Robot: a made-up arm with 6 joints.
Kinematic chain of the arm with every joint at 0, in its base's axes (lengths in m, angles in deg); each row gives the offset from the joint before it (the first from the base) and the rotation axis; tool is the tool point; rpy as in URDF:
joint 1: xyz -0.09 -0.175 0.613 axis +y
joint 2: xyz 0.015 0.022 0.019 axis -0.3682 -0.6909 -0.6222
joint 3: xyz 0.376 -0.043 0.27 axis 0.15 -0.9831 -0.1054
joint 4: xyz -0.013 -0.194 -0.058 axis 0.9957 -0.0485 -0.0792
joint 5: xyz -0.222 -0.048 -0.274 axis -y
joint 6: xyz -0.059 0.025 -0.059 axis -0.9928 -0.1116 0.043
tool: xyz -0.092 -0.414 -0.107 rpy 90 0 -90
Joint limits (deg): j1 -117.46..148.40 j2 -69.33..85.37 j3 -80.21..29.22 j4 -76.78..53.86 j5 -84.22..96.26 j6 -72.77..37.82
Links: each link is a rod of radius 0.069 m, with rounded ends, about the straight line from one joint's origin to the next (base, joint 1, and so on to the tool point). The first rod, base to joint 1, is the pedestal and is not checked.
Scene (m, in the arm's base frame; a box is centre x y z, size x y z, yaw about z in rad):
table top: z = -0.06
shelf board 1: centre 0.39 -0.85 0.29 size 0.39 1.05 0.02 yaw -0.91
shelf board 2: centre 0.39 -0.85 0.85 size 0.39 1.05 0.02 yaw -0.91
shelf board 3: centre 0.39 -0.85 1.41 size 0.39 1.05 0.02 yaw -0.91
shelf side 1: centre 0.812 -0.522 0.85 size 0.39 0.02 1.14 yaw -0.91
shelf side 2: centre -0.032 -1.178 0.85 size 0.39 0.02 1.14 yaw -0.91
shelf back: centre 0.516 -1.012 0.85 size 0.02 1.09 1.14 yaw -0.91
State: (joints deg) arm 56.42 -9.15 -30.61 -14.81 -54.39 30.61
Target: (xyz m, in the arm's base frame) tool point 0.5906 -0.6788 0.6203
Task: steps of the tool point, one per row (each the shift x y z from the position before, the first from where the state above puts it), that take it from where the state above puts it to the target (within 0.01 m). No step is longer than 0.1 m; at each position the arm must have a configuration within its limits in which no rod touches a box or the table.
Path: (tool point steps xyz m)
1: 0.0732 0.0222 -0.0094
2: 0.0677 0.0395 0.0086
3: 0.0567 0.0543 0.0240
4: 0.0410 0.0665 0.0353

